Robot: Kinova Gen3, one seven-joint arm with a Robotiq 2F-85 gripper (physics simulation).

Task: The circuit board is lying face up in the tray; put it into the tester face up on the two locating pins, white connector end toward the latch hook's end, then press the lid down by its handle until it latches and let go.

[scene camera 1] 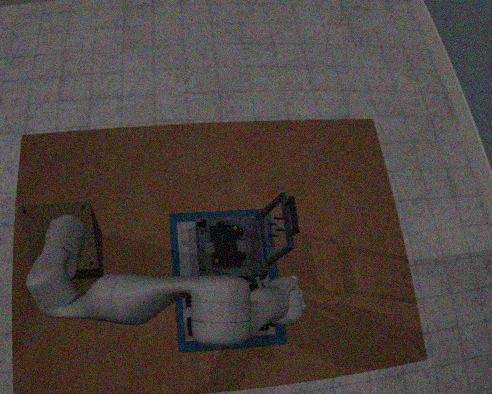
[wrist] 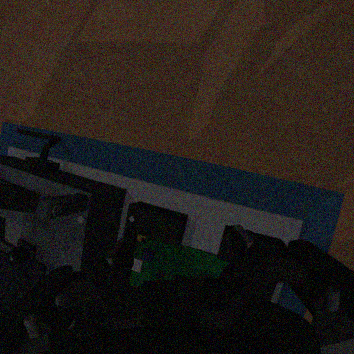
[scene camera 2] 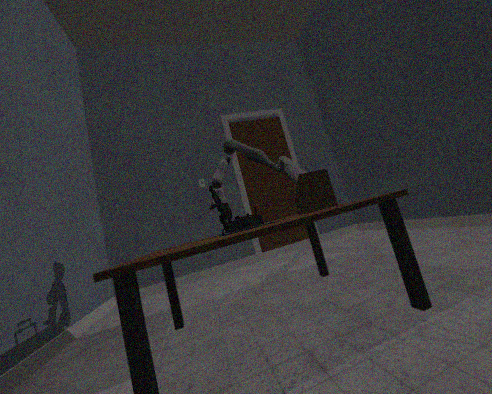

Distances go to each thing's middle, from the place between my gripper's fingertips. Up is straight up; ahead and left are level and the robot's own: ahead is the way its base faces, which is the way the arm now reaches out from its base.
My gripper is now 90 mm past the pin plate (scene camera 1: 226,254), 160 mm to the right of it and 30 mm below it. The rest, counted from my hand: lid (scene camera 1: 276,233) (30 mm ahead, 160 mm to the left, 150 mm above).
